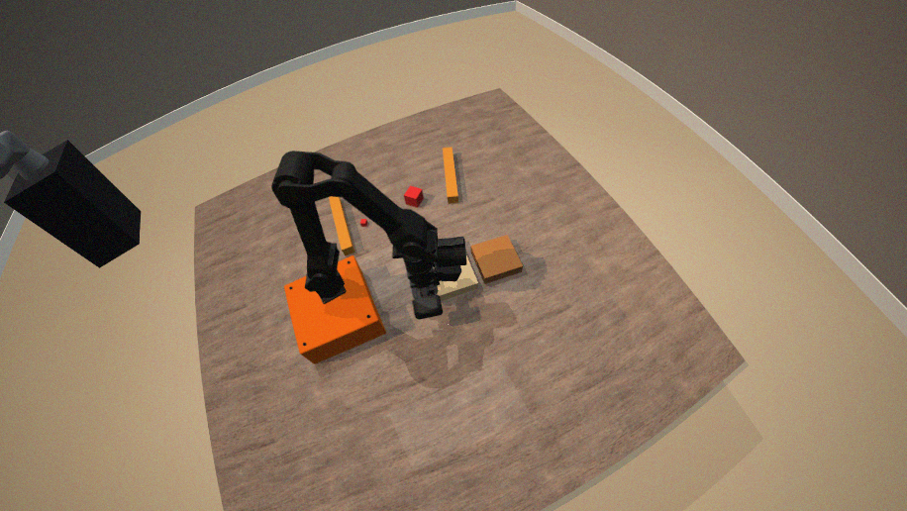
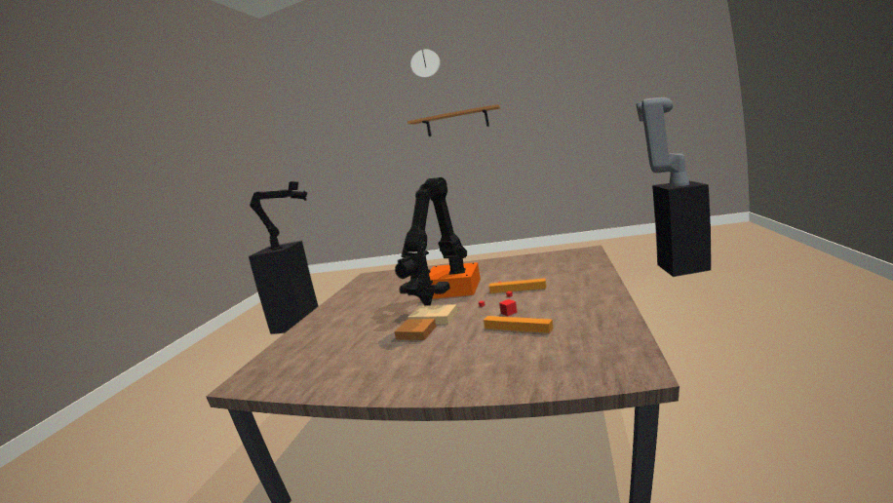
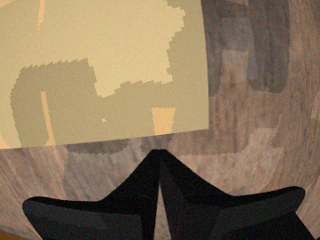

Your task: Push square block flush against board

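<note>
My gripper tip is 9 cm short of the board, 3 cm to the right of it and 1 cm below it. Round my gripper tip: brown square block (20 cm ahead, 1 cm to the right, 1 cm above).
</note>
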